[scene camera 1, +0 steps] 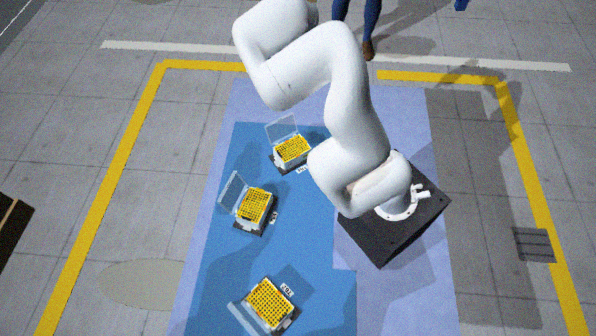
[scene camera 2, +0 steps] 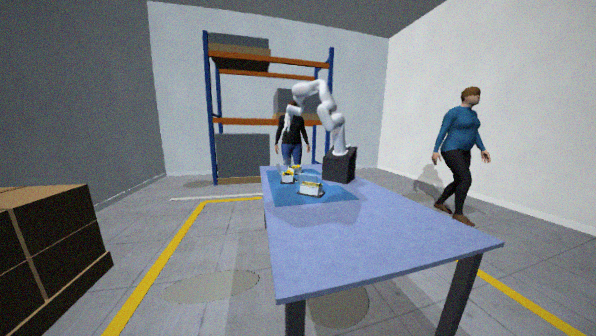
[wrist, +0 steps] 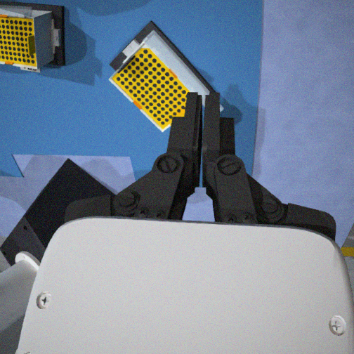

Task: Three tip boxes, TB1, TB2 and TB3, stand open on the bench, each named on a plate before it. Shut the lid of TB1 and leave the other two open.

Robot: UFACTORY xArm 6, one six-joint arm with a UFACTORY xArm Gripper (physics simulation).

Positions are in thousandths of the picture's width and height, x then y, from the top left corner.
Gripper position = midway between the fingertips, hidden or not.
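My gripper is visible at (wrist: 575, 321). I see a blue mat (scene camera 1: 499, 746), (scene camera 2: 476, 579), (wrist: 208, 309), and a tip box TB1 (scene camera 1: 477, 501), (wrist: 386, 123).
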